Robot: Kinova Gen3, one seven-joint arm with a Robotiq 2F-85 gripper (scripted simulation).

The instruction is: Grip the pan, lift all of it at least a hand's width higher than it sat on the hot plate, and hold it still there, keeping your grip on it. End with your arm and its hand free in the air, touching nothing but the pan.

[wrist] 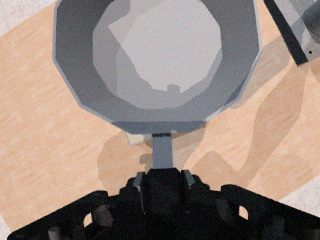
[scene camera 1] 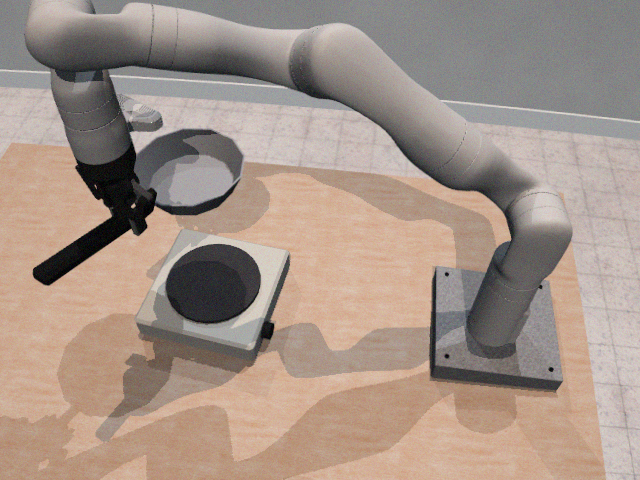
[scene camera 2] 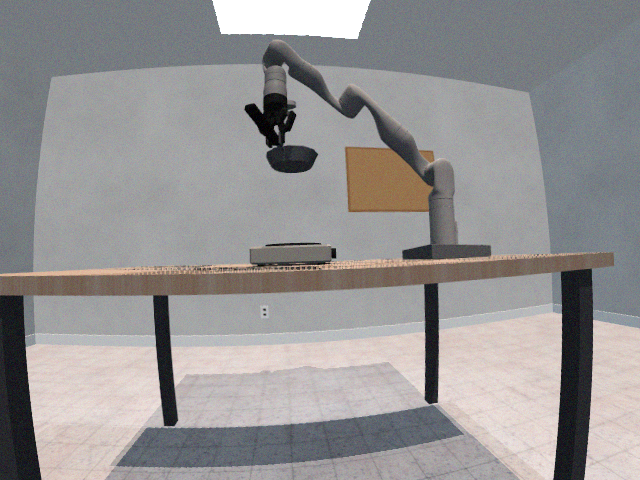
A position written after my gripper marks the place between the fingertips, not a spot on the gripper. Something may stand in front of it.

I see my gripper (scene camera 1: 131,226), a grey pan (scene camera 1: 187,166) and a hot plate (scene camera 1: 215,293).
The grey pan also shows in the wrist view (wrist: 146,74) and in scene camera 2 (scene camera 2: 288,159). The hot plate also shows in scene camera 2 (scene camera 2: 285,253). My gripper also shows in the wrist view (wrist: 163,181) and in scene camera 2 (scene camera 2: 275,146).
